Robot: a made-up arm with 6 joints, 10 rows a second.
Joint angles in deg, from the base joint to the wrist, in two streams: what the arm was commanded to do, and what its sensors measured. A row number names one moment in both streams.
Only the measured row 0 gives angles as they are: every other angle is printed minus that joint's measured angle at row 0.
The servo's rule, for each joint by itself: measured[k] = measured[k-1] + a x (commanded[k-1-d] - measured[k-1]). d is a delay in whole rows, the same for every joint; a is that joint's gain. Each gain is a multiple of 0.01, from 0.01 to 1. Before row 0 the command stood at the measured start. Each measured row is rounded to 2 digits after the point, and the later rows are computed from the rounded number. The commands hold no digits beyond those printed.
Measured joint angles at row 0:
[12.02 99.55 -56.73 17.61 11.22 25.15]
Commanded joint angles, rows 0 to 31:
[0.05 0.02 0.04 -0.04 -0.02 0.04]
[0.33 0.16 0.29 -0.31 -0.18 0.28]
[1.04 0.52 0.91 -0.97 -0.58 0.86]
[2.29 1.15 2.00 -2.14 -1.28 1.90]
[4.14 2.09 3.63 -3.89 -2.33 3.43]
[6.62 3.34 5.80 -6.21 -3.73 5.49]
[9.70 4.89 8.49 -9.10 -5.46 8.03]
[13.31 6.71 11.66 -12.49 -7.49 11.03]
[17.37 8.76 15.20 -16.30 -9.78 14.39]
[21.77 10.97 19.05 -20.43 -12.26 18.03]
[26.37 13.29 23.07 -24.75 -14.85 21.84]
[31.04 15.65 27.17 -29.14 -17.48 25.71]
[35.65 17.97 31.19 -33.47 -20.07 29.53]
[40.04 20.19 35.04 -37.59 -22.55 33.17]
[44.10 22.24 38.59 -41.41 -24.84 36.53]
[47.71 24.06 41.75 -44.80 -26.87 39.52]
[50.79 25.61 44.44 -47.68 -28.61 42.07]
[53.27 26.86 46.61 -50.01 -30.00 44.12]
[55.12 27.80 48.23 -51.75 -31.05 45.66]
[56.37 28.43 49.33 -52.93 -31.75 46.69]
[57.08 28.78 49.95 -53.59 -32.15 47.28]
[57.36 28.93 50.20 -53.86 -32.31 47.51]
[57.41 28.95 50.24 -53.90 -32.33 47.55]
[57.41 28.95 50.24 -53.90 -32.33 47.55]
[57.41 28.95 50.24 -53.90 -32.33 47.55]
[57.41 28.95 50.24 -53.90 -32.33 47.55]
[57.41 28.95 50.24 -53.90 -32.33 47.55]
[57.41 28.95 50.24 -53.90 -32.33 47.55]
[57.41 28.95 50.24 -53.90 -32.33 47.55]
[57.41 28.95 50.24 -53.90 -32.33 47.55]
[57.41 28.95 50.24 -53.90 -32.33 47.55]
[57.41 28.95 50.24 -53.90 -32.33 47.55]
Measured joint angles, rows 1 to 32:
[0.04 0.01 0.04 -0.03 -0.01 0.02]
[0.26 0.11 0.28 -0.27 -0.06 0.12]
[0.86 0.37 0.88 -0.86 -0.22 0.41]
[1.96 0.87 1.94 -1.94 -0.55 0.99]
[3.64 1.65 3.55 -3.58 -1.10 1.94]
[5.93 2.73 5.69 -5.79 -1.92 3.32]
[8.83 4.11 8.35 -8.57 -3.02 5.16]
[12.28 5.77 11.49 -11.86 -4.41 7.45]
[16.20 7.68 15.01 -15.59 -6.07 10.16]
[20.49 9.79 18.85 -19.66 -7.99 13.23]
[25.02 12.03 22.86 -23.94 -10.12 16.59]
[29.66 14.35 26.95 -28.31 -12.40 20.15]
[34.27 16.67 30.98 -32.64 -14.78 23.81]
[38.71 18.92 34.84 -36.80 -17.19 27.46]
[42.86 21.04 38.40 -40.67 -19.56 31.00]
[46.59 22.97 41.58 -44.14 -21.83 34.32]
[49.82 24.66 44.30 -47.11 -23.93 37.34]
[52.48 26.07 46.49 -49.55 -25.81 39.98]
[54.51 27.18 48.14 -51.40 -27.43 42.20]
[55.94 27.98 49.27 -52.69 -28.77 43.95]
[56.82 28.49 49.92 -53.45 -29.82 45.25]
[57.24 28.77 50.19 -53.79 -30.59 46.13]
[57.37 28.89 50.24 -53.88 -31.13 46.68]
[57.40 28.93 50.24 -53.90 -31.50 47.02]
[57.41 28.94 50.24 -53.90 -31.76 47.23]
[57.41 28.95 50.24 -53.90 -31.94 47.35]
[57.41 28.95 50.24 -53.90 -32.06 47.43]
[57.41 28.95 50.24 -53.90 -32.14 47.48]
[57.41 28.95 50.24 -53.90 -32.20 47.51]
[57.41 28.95 50.24 -53.90 -32.24 47.53]
[57.41 28.95 50.24 -53.90 -32.27 47.54]
[57.41 28.95 50.24 -53.90 -32.29 47.54]
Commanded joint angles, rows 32 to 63:
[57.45 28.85 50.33 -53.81 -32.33 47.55]
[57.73 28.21 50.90 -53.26 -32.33 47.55]
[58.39 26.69 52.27 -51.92 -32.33 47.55]
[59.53 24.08 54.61 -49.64 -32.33 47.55]
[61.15 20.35 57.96 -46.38 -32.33 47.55]
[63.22 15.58 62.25 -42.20 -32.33 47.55]
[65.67 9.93 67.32 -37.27 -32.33 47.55]
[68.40 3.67 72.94 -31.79 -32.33 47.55]
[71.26 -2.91 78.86 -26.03 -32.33 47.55]
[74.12 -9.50 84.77 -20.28 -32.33 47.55]
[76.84 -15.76 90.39 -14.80 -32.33 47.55]
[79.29 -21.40 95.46 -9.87 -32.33 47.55]
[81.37 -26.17 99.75 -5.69 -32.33 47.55]
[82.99 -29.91 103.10 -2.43 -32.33 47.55]
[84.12 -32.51 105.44 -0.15 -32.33 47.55]
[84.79 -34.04 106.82 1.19 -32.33 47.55]
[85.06 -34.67 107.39 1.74 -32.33 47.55]
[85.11 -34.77 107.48 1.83 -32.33 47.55]
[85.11 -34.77 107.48 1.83 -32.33 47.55]
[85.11 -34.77 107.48 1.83 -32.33 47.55]
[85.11 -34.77 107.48 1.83 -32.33 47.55]
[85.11 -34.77 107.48 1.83 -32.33 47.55]
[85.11 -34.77 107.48 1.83 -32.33 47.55]
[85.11 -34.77 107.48 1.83 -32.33 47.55]
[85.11 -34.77 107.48 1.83 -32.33 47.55]
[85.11 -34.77 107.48 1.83 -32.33 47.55]
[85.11 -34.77 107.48 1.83 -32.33 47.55]
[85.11 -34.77 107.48 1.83 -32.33 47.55]
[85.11 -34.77 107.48 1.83 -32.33 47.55]
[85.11 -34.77 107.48 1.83 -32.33 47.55]
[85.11 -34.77 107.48 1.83 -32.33 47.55]
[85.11 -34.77 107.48 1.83 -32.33 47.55]
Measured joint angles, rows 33 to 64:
[57.44 28.89 50.33 -53.82 -32.30 47.54]
[57.66 28.45 50.87 -53.35 -32.31 47.54]
[58.22 27.32 52.20 -52.15 -32.32 47.54]
[59.23 25.25 54.49 -50.04 -32.32 47.54]
[60.71 22.11 57.79 -46.97 -32.32 47.54]
[62.64 17.93 62.03 -42.96 -32.32 47.54]
[64.97 12.81 67.06 -38.18 -32.32 47.54]
[67.61 6.96 72.65 -32.81 -32.32 47.54]
[70.42 0.64 78.55 -27.11 -32.32 47.54]
[73.27 -5.85 84.46 -21.37 -32.32 47.54]
[76.02 -12.19 90.09 -15.85 -32.32 47.54]
[78.54 -18.08 95.19 -10.83 -32.32 47.54]
[80.72 -23.26 99.52 -6.51 -32.32 47.54]
[82.47 -27.52 102.92 -3.08 -32.32 47.54]
[83.74 -30.71 105.31 -0.62 -32.32 47.54]
[84.55 -32.84 106.74 0.90 -32.32 47.54]
[84.94 -34.01 107.36 1.61 -32.32 47.54]
[85.07 -34.50 107.47 1.79 -32.32 47.54]
[85.10 -34.67 107.48 1.82 -32.32 47.54]
[85.11 -34.73 107.48 1.83 -32.32 47.54]
[85.11 -34.76 107.48 1.83 -32.32 47.54]
[85.11 -34.77 107.48 1.83 -32.32 47.54]
[85.11 -34.77 107.48 1.83 -32.32 47.54]
[85.11 -34.77 107.48 1.83 -32.32 47.54]
[85.11 -34.77 107.48 1.83 -32.32 47.54]
[85.11 -34.77 107.48 1.83 -32.32 47.54]
[85.11 -34.77 107.48 1.83 -32.32 47.54]
[85.11 -34.77 107.48 1.83 -32.32 47.54]
[85.11 -34.77 107.48 1.83 -32.32 47.54]
[85.11 -34.77 107.48 1.83 -32.32 47.54]
[85.11 -34.77 107.48 1.83 -32.32 47.54]
[85.11 -34.77 107.48 1.83 -32.32 47.54]

